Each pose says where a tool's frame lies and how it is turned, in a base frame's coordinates. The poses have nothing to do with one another.
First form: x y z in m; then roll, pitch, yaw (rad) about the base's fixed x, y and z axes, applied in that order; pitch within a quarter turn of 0, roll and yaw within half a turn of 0.
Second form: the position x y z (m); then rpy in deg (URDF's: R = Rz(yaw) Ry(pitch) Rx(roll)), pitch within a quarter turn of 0, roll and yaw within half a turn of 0. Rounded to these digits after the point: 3 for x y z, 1 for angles.
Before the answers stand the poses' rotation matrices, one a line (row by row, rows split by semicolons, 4 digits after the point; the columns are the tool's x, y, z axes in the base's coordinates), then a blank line. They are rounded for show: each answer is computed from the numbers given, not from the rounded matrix.
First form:
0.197, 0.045, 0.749, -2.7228, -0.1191, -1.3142
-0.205, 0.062, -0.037, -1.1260, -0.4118, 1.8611
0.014, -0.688, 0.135, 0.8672, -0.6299, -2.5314
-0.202, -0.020, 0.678, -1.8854, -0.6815, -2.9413
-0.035, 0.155, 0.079, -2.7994, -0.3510, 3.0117
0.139, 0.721, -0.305, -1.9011, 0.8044, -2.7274
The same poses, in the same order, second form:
0.2520 -0.8714 0.4209; -0.9604 -0.2786 -0.0018; 0.1188 -0.4038 -0.9071
-0.2623 -0.5157 -0.8156; 0.8781 0.2230 -0.4234; 0.4003 -0.8272 0.3943
-0.6623 0.7388 -0.1246; -0.4631 -0.2728 0.8433; 0.5891 0.6162 0.5228
-0.7611 -0.6486 -0.0018; -0.1545 0.1841 -0.9707; 0.6300 -0.7385 -0.2403
-0.9311 0.0076 -0.3646; 0.1216 0.9490 -0.2908; 0.3438 -0.3151 -0.8846
-0.6349 0.4933 0.5946; -0.2791 0.5712 -0.7719; -0.7204 -0.6561 -0.2249

0.197, 0.045, 0.749, -156.0, -6.8, -75.3
-0.205, 0.062, -0.037, -64.5, -23.6, 106.6
0.014, -0.688, 0.135, 49.7, -36.1, -145.0
-0.202, -0.020, 0.678, -108.0, -39.0, -168.5
-0.035, 0.155, 0.079, -160.4, -20.1, 172.6
0.139, 0.721, -0.305, -108.9, 46.1, -156.3

